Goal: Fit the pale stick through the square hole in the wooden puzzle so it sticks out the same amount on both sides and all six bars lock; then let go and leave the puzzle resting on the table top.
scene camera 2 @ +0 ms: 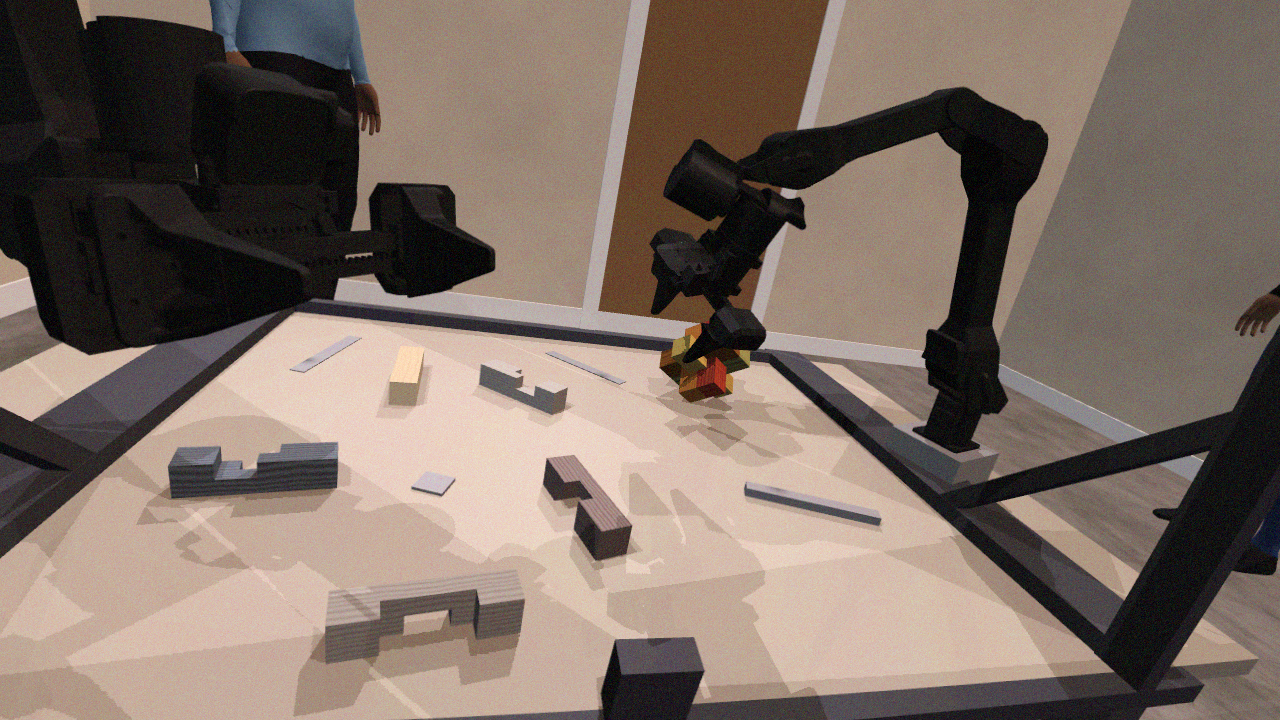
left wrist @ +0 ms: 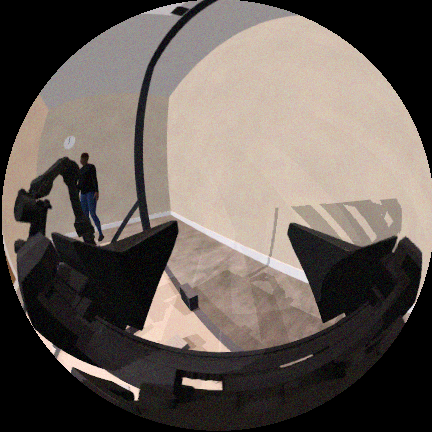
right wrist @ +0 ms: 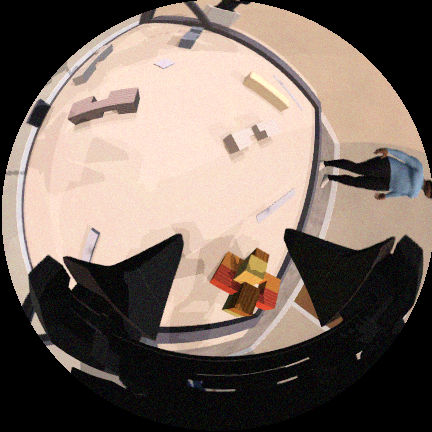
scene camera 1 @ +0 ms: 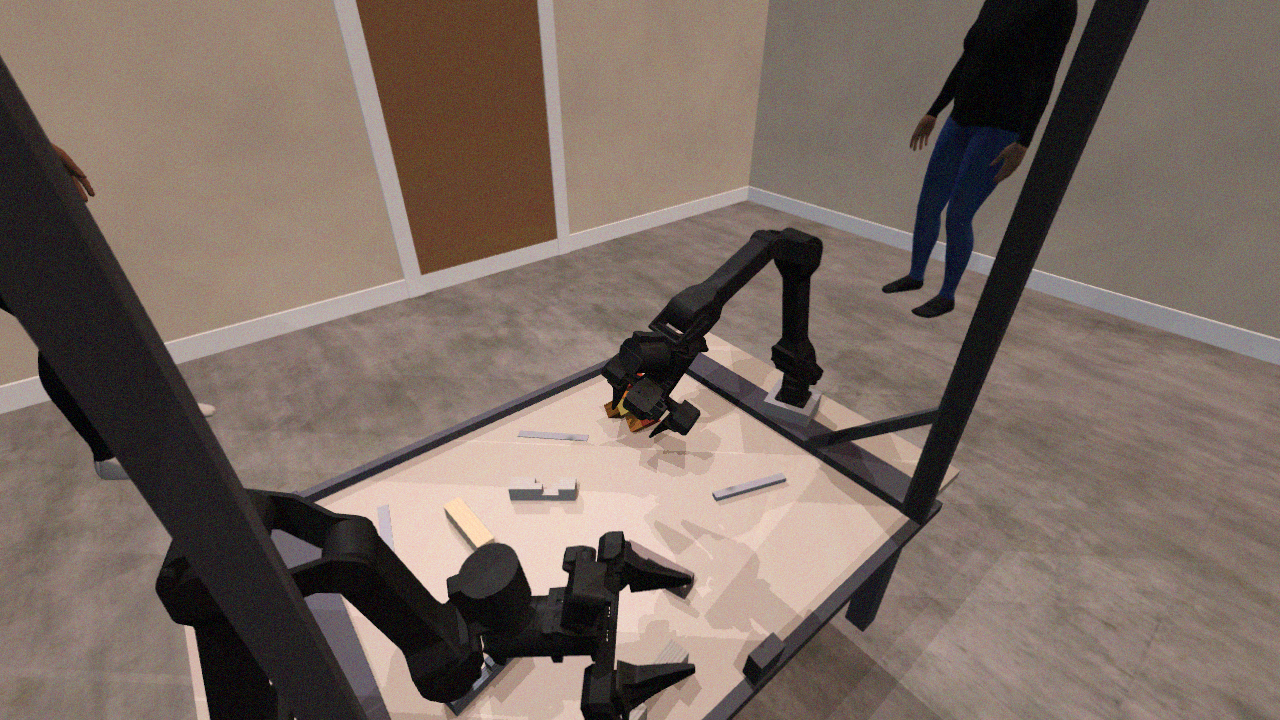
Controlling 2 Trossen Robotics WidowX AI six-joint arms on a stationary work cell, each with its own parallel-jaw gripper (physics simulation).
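Frame: origin at the left arm's base, x ahead, y left, z up, level; centimetres.
Seen in the pictures: left gripper, fingertip midpoint: (scene camera 2: 415,270) (left wrist: 234,227) (scene camera 1: 693,621); right gripper, fingertip midpoint: (scene camera 2: 669,337) (right wrist: 234,236) (scene camera 1: 631,422); right arm's base, link origin: (scene camera 2: 945,439) (scene camera 1: 793,396).
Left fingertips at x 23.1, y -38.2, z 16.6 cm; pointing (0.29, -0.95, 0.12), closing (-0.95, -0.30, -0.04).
A point is followed by its place in that frame.
The pale stick (scene camera 1: 469,523) {x 41.9, y 5.0, z -6.8 cm} (scene camera 2: 407,376) {x 40.6, y 1.6, z -6.8 cm} (right wrist: 266,91) {x 43.3, y 4.1, z -7.6 cm} lies flat on the table top, well away from the puzzle. The wooden puzzle (scene camera 1: 640,424) (scene camera 2: 707,383) (right wrist: 250,270), made of crossed red, orange and yellow bars, is near the table's far corner and looks tilted on its bar ends; its square hole cannot be made out. My right gripper (scene camera 1: 633,422) {x 66.1, y -15.9, z 2.4 cm} (scene camera 2: 673,334) {x 66.1, y -15.9, z 2.4 cm} (right wrist: 234,236) {x 66.1, y -15.9, z 2.4 cm} is open close above the puzzle, which shows between the spread fingers in the right wrist view, with gaps either side. My left gripper (scene camera 1: 691,624) {x 23.1, y -38.2, z 16.6 cm} (scene camera 2: 400,273) {x 23.1, y -38.2, z 16.6 cm} (left wrist: 234,227) {x 23.1, y -38.2, z 16.6 cm} is open and empty, raised above the table.
Grey notched bars (scene camera 2: 254,479) {x 21.9, y -11.6, z -8.4 cm} (scene camera 2: 425,604) {x 27.4, y -32.8, z -7.5 cm} (scene camera 2: 521,389) {x 53.7, y -3.4, z -8.3 cm}, a brown notched bar (scene camera 2: 597,514) {x 43.5, y -31.3, z -6.8 cm} (right wrist: 105,106) {x 47.0, y -26.4, z -6.9 cm} and a thin bar (scene camera 1: 749,487) {x 68.3, y -38.8, z -8.8 cm} (scene camera 2: 811,503) {x 68.1, y -39.1, z -8.9 cm} lie on the table. Thin flat strips (scene camera 1: 553,436) (scene camera 2: 325,354) and a small square plate (scene camera 2: 433,483) {x 35.4, y -17.0, z -9.5 cm} also lie there. A dark block (scene camera 2: 652,676) {x 34.1, y -47.1, z -4.6 cm} stands at the near rim.
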